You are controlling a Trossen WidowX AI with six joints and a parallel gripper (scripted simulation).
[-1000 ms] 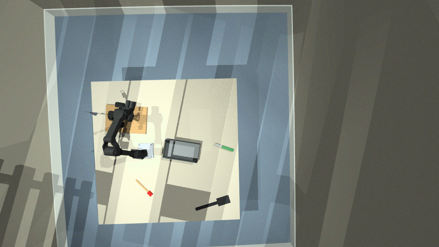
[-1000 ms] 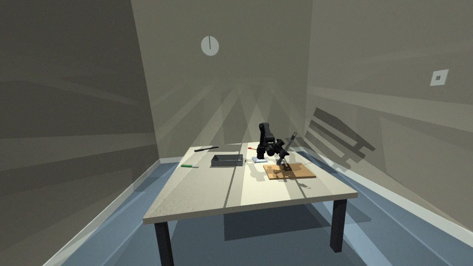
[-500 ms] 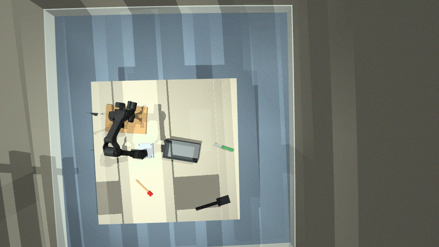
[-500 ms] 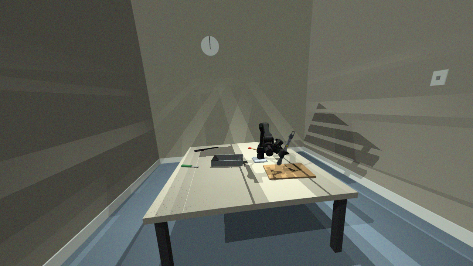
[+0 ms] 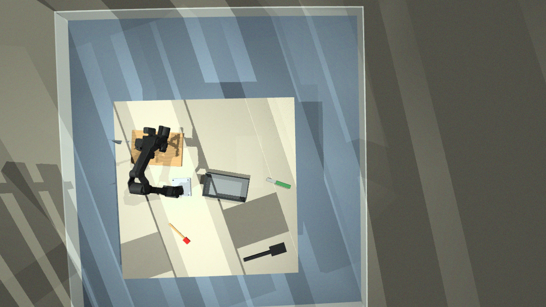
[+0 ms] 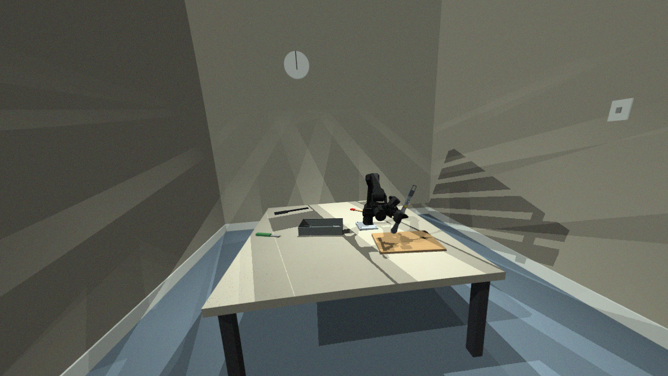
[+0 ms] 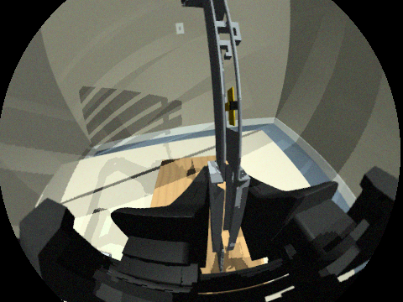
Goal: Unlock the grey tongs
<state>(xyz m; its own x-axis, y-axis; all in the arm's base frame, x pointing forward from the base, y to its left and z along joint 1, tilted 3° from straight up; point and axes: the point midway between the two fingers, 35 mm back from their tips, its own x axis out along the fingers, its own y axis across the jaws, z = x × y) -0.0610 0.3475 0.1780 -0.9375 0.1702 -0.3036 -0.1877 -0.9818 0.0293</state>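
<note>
The wooden board lies 170 mm below my gripper tip, 30 mm to the right of it and 10 mm behind it. From my gripper tip the other things lie so: grey roasting tin (450 mm ahead, 370 mm to the right, 150 mm below); black spatula (900 mm to the right, 680 mm ahead, 170 mm below); red-headed wooden tool (690 mm to the right, 170 mm below, 70 mm ahead).
</note>
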